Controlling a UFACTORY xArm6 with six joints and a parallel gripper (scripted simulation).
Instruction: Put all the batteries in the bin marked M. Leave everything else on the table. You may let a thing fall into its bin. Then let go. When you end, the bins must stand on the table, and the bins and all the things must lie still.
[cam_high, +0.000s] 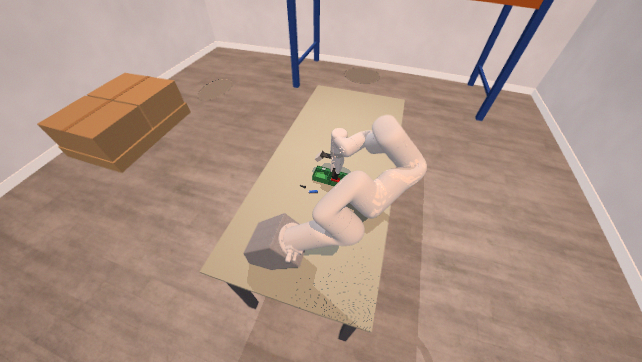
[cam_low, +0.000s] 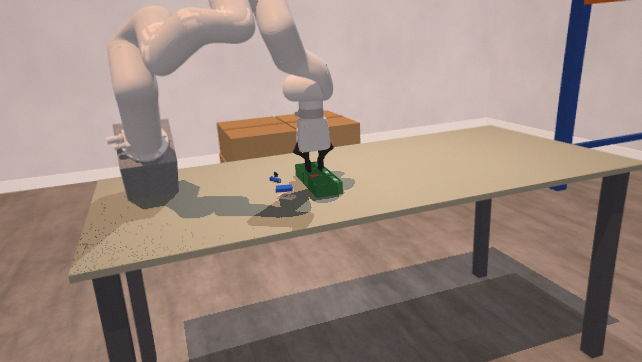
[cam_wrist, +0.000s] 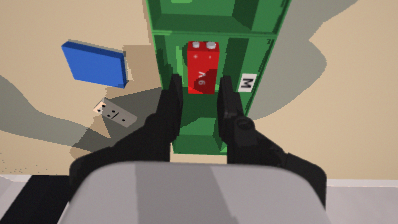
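The green bin lies 10 mm ahead of my hand and 50 mm below it. Round my hand: red battery (10 mm to the left, 50 mm below); flat blue block (110 mm behind, 10 mm to the left, 60 mm below); white dotted tile (130 mm behind, 60 mm to the right, 60 mm below).
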